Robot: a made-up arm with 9 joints.
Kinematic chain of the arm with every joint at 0, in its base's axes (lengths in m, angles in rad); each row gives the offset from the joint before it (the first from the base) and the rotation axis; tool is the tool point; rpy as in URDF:
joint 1: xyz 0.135 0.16 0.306 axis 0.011 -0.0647 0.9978
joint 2: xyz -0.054 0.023 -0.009 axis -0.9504 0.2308 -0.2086
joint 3: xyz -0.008 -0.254 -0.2 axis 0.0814 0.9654 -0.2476
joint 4: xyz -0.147 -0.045 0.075 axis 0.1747 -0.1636 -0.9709
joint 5: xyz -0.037 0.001 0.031 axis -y
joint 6: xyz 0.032 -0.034 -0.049 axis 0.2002 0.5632 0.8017
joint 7: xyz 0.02 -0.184 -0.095 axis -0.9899 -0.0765 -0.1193
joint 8: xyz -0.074 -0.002 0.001 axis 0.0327 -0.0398 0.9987
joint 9: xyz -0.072 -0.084 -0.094 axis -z
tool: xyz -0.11 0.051 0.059 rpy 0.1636 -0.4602 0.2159
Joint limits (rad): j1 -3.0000..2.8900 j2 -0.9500..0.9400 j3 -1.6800..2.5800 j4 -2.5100..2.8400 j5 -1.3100..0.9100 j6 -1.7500..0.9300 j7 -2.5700..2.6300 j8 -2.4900..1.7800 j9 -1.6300..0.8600
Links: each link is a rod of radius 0.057 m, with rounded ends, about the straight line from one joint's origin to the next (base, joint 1, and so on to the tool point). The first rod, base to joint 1, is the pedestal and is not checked.
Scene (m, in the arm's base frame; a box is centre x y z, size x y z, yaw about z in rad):
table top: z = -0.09
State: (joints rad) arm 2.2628 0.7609 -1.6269 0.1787 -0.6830 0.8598 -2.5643 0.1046 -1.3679
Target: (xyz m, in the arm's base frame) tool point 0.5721 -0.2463 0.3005
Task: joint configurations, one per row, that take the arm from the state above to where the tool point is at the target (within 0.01 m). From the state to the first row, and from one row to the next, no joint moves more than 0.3 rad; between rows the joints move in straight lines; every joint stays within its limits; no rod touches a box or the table.
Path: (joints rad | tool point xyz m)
1: 2.1716 0.8057 -1.3450 0.2920 -0.7388 0.8576 -2.5657 0.2434 -1.4317 | 0.9214 0.2410 0.2966
2: 2.0804 0.8504 -1.0630 0.4052 -0.7947 0.8555 -2.5672 0.3822 -1.4956 | 0.8667 0.0215 0.2843
3: 1.9891 0.8952 -0.7811 0.5185 -0.8505 0.8533 -2.5686 0.5211 -1.5594 | 0.7387 -0.1499 0.2884
4: 1.8979 0.9400 -0.4992 0.6317 -0.9064 0.8511 -2.5700 0.6599 -1.6232 | 0.5721 -0.2463 0.3005

